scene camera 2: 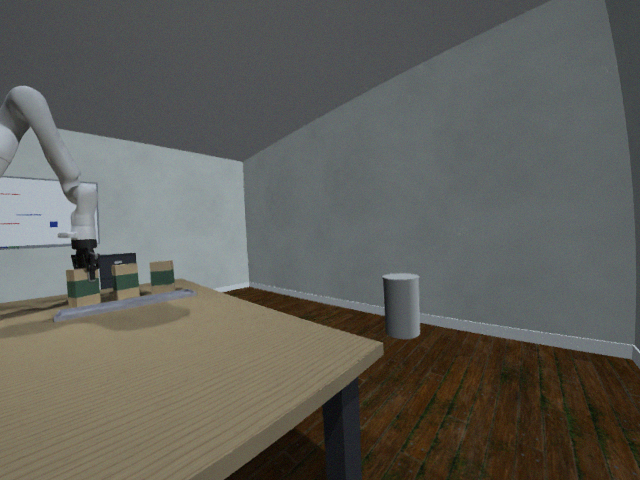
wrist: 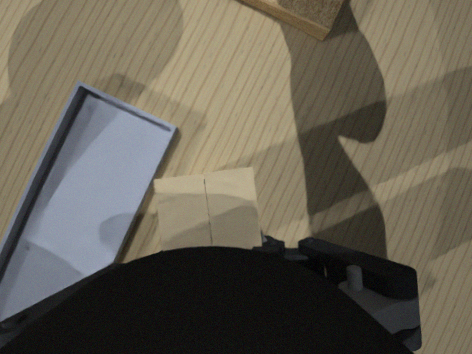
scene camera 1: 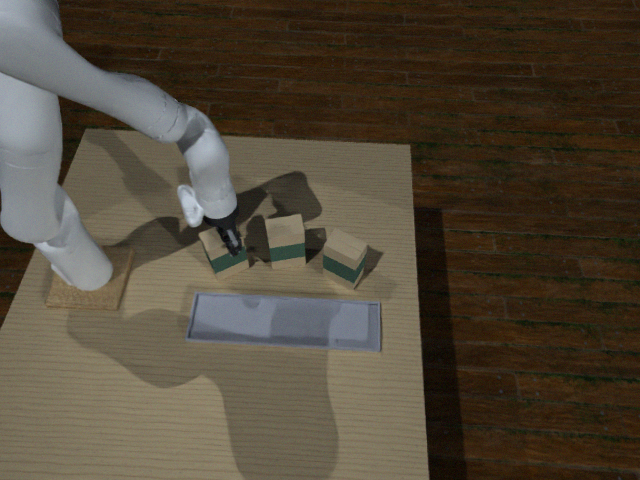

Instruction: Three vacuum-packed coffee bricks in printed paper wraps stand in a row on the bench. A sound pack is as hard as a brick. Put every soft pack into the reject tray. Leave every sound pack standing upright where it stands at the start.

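Places are measured from the arm's base along level axes (x left, y back, z up), in millimetres.
Pixels of known places: gripper, between the fingertips: (scene camera 2: pixel 87 281); arm's base, origin of its link: (scene camera 1: pixel 91 272).
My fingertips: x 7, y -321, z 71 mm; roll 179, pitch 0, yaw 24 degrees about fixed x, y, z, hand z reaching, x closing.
For each thing: its top centre in the pictures, then the offset to it from my fingertips. Level surfaces: height alone.
- left coffee pack, centre of its top: (wrist: pixel 214 252) (scene camera 1: pixel 220 234) (scene camera 2: pixel 82 268) dx -6, dy +13, dz +51 mm
- right pack, centre of its top: (scene camera 1: pixel 345 244) (scene camera 2: pixel 161 261) dx -48, dy -252, dz +51 mm
- blue-grey reject tray, centre of its top: (wrist: pixel 40 287) (scene camera 1: pixel 284 319) (scene camera 2: pixel 133 300) dx -156, dy -113, dz -76 mm
- bench, height of its surface: dz -90 mm
The left coffee pack (scene camera 1: pixel 222 263) (scene camera 2: pixel 77 290) (wrist: pixel 205 212), tan with a green band, stands upright on the bench. My gripper (scene camera 1: pixel 235 250) (scene camera 2: pixel 85 272) is low over it, shut on its upper part. In the wrist view one finger (wrist: pixel 272 244) is against the pack's right side; the other fingertip is hidden behind the black gripper body. The middle pack (scene camera 1: pixel 286 252) (scene camera 2: pixel 125 281) and the right pack (scene camera 1: pixel 344 262) (scene camera 2: pixel 162 277) stand upright, apart from the gripper. The blue-grey reject tray (scene camera 1: pixel 235 320) (scene camera 2: pixel 124 306) (wrist: pixel 95 170) lies in front of the row and holds no pack.
The arm's base stands on a wooden board (scene camera 1: pixel 64 298) (wrist: pixel 317 31) at the left of the bench (scene camera 1: pixel 129 428) (scene camera 2: pixel 206 382). The middle pack stands close to the gripper's right. Beyond the bench, a pale cylinder (scene camera 2: pixel 401 310) stands on the floor.
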